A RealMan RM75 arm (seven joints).
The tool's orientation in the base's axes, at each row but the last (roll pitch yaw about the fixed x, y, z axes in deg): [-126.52, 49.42, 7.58]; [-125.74, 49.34, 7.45]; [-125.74, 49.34, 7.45]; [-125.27, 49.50, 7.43]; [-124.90, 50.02, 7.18]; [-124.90, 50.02, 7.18]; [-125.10, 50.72, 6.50]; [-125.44, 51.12, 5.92]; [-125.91, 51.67, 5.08]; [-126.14, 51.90, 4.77]
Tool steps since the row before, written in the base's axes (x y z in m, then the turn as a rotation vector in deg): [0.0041, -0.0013, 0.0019, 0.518, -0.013, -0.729]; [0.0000, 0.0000, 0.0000, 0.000, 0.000, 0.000]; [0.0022, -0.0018, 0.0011, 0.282, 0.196, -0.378]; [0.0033, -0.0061, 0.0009, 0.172, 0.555, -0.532]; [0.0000, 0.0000, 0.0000, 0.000, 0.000, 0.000]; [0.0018, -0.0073, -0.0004, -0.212, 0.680, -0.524]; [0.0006, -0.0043, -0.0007, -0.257, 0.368, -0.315]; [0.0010, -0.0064, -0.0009, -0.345, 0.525, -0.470]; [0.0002, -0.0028, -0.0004, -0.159, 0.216, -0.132]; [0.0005, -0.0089, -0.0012, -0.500, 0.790, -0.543]
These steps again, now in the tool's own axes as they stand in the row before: [0.0011, -0.0023, -0.0040, 0.887, 0.117, -0.014]; [0.0000, 0.0000, 0.0000, 0.000, 0.000, 0.000]; [0.0004, -0.0006, -0.0030, 0.485, -0.080, 0.137]; [0.0009, 0.0017, -0.0067, 0.562, -0.173, 0.524]; [0.0000, 0.0000, 0.0000, 0.000, 0.000, 0.000]; [0.0009, 0.0039, -0.0064, 0.321, -0.046, 0.823]; [0.0006, 0.0028, -0.0033, 0.109, 0.072, 0.533]; [0.0009, 0.0040, -0.0051, 0.184, 0.100, 0.756]; [0.0003, 0.0019, -0.0021, 0.017, 0.020, 0.298]; [0.0008, 0.0060, -0.0066, 0.160, 0.057, 1.068]
